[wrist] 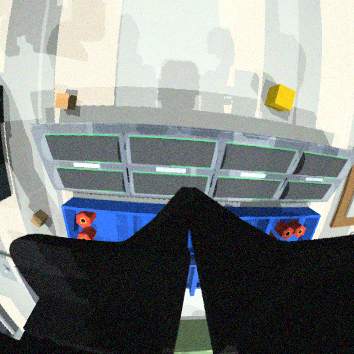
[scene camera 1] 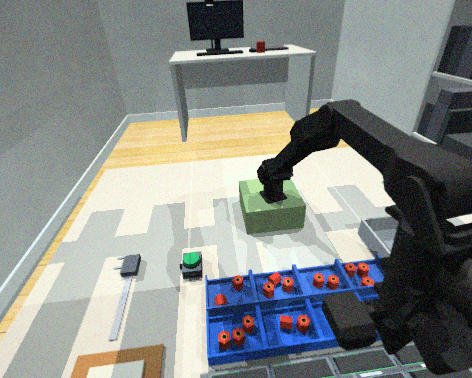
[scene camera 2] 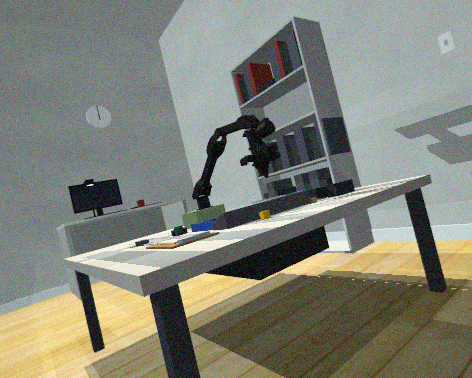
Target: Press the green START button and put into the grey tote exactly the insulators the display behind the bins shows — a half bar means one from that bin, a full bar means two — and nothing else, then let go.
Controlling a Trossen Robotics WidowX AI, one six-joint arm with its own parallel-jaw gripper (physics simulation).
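Pixels of known places: gripper, fingertip midpoint: (wrist: 187,194) (scene camera 1: 388,351) (scene camera 2: 267,177); arm's base, origin of the base link: (scene camera 1: 273,195) (scene camera 2: 204,208).
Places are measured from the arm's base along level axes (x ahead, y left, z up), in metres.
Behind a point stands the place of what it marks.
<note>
My gripper (scene camera 2: 265,174) {x 0.491, y -0.055, z 0.067 m} (wrist: 187,194) {x 0.491, y -0.055, z 0.067 m} is shut and empty, high above the display behind the bins; in scene camera 1 its body hides the right bins. The display (scene camera 1: 300,369) (scene camera 2: 272,208) (wrist: 172,152) has dark panels with thin green outlines and white labels; no bars are visible on them. The green START button (scene camera 1: 191,259) {x 0.123, y -0.279, z -0.045 m} (scene camera 2: 178,228) {x 0.133, y -0.291, z -0.055 m} stands on a black base left of the blue bins (scene camera 1: 280,351) (scene camera 2: 202,226) (wrist: 115,206). Red insulators, such as one standing (scene camera 1: 238,282) {x 0.223, y -0.188, z -0.053 m} and another (wrist: 86,220) {x 0.414, y 0.097, z -0.054 m}, lie in the bins. The grey tote (scene camera 1: 369,239) {x 0.211, y 0.188, z -0.057 m} is partly hidden behind the arm.
The arm stands on a green block (scene camera 1: 275,220) {x 0.064, y -0.020, z -0.042 m} (scene camera 2: 202,215) {x 0.054, y -0.073, z -0.031 m} (wrist: 193,335) {x 0.061, y -0.036, z -0.039 m}. A yellow cube (scene camera 2: 264,214) {x 0.565, y -0.223, z -0.066 m} (wrist: 280,97) {x 0.554, y -0.202, z -0.056 m} and small wooden blocks (wrist: 64,101) {x 0.588, y 0.088, z -0.063 m} lie around the display. A caliper-like tool (scene camera 1: 131,265) {x 0.069, y -0.429, z -0.065 m} and a wood-framed board (scene camera 1: 90,356) {x 0.268, y -0.509, z -0.078 m} (wrist: 344,216) {x 0.311, y -0.409, z -0.077 m} lie beyond the button side.
</note>
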